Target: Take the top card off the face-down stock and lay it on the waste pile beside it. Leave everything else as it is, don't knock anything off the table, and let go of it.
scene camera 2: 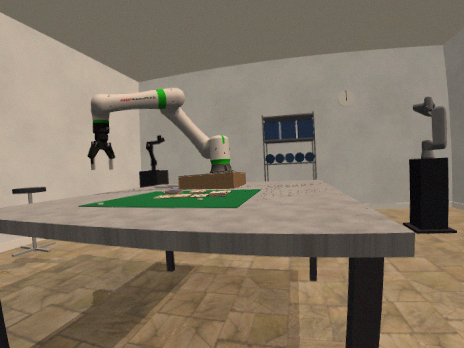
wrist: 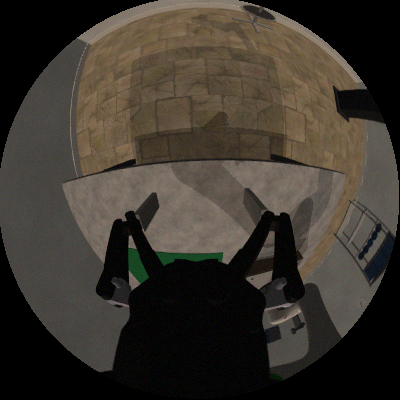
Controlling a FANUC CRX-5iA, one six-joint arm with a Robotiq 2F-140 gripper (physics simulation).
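Observation:
My gripper (scene camera 2: 102,165) (wrist: 199,197) is open, with nothing between its fingers. It points down, high above the table top and left of the cards in the scene view. Several small, flat cards and piles lie on the green mat (scene camera 2: 220,203) (wrist: 205,257). A bluish pile (scene camera 2: 173,191) lies toward the mat's back edge and looks like face-down cards. Pale cards (scene camera 2: 198,191) lie to its right. They are too small to tell which is the waste pile. In the wrist view the mat shows partly, and its cards are hidden behind the gripper body.
The grey table (scene camera 2: 310,215) (wrist: 200,220) carries the mat. A wooden block (scene camera 2: 212,180) under the arm's base stands behind the cards. A small pale object (scene camera 2: 100,203) lies at the mat's front left, and another (scene camera 2: 200,199) lies in front of the cards. A stool (scene camera 2: 29,190) stands beyond the table's left side.

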